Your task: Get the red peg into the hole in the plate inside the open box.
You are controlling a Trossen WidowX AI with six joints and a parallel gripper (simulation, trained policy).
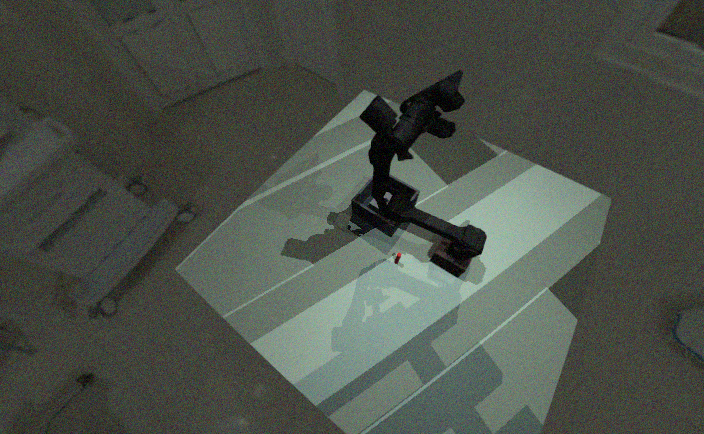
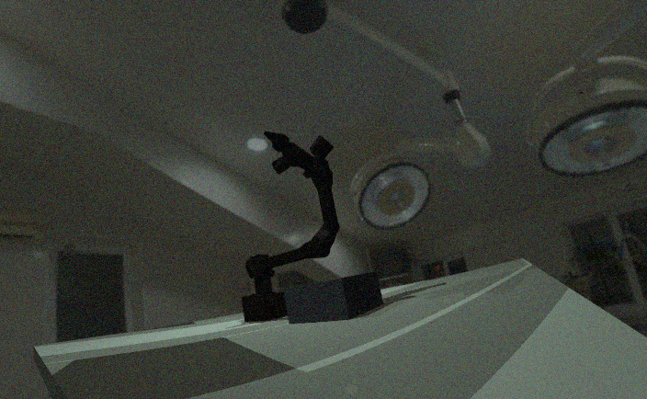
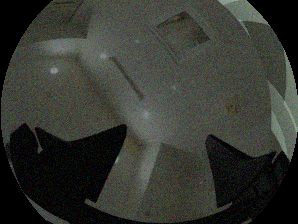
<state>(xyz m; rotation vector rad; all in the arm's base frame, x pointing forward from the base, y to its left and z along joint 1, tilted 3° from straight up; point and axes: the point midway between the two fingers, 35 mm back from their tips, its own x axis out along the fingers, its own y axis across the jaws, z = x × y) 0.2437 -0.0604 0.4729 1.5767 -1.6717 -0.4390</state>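
Right now my gripper tip is 520 mm above the red peg, 230 mm to the right of it and 130 mm past it. Round my gripper tip: dark box: 540 mm below, 100 mm to the left, 70 mm ahead; then pale plate: 520 mm below, 100 mm to the left, 70 mm ahead.
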